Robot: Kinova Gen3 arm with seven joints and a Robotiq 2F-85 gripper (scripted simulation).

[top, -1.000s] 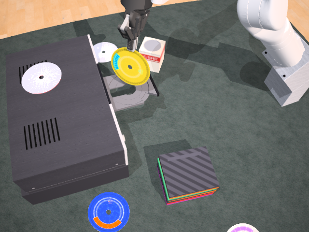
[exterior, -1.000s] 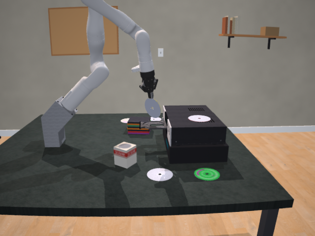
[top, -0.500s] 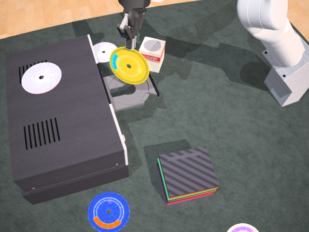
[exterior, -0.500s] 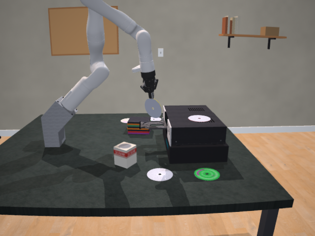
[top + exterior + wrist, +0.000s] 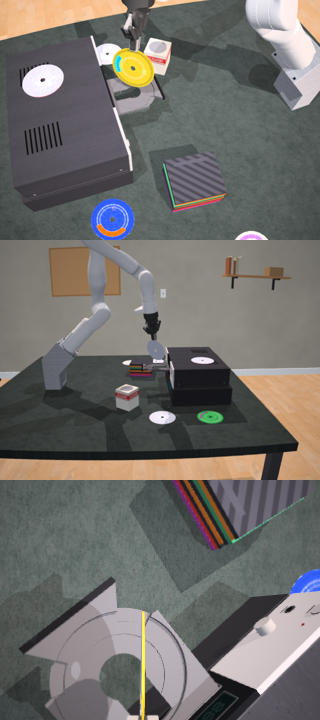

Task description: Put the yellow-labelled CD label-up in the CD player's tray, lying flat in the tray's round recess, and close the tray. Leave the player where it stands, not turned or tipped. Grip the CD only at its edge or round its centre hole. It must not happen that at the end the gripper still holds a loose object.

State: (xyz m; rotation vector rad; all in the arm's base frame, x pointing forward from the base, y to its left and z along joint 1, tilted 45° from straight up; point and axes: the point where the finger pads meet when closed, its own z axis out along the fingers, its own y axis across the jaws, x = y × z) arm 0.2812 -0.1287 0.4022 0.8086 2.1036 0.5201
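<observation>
The CD lies 10 mm ahead of my hand, 10 mm to the left of it and 70 mm below it. From my hand the other things lie so: striped-top case (30 mm behind, 300 mm to the left, 230 mm below); sugar box (160 mm behind, 170 mm to the right, 260 mm below).
</observation>
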